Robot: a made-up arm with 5 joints.
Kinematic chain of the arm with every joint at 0, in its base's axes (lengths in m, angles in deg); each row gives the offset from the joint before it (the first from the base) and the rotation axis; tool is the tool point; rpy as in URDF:
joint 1: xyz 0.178 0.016 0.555 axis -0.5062 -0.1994 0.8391
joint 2: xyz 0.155 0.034 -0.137 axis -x
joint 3: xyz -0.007 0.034 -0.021 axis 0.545 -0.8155 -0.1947
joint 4: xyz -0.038 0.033 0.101 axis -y
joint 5: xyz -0.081 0 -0.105 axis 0.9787 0.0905 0.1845
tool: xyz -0.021 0.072 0.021 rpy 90 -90 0
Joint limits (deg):
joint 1: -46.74..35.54
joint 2: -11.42..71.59
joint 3: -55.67..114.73
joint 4: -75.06..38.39
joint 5: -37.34..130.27
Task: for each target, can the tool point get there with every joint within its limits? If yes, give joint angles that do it. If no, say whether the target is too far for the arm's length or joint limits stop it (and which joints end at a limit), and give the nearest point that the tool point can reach.
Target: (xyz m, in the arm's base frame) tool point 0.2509 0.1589 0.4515
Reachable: yes | joints -33.36 10.64 -1.33 17.02 50.13
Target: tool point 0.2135 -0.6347 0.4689
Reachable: no: too far | nearest point 0.2647 -0.1409 0.3621 | short by 0.508 m
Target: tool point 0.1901 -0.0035 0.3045
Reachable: yes | joints 27.02 24.90 69.95 -22.05 110.36
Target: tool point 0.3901 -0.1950 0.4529
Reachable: no: joint limits stop it (at a limit: joint 1, joint 2, joint 3, joint 4, joint 5) | nearest point 0.2913 -0.1447 0.3454 | short by 0.154 m
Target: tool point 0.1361 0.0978 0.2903
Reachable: yes | joints 7.36 36.10 82.67 -35.59 35.00
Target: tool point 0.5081 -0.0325 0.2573
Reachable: no: joint limits stop it (at a limit: joint 1, joint 3, joint 5) | nearest point 0.3788 -0.0263 0.3134 | short by 0.141 m
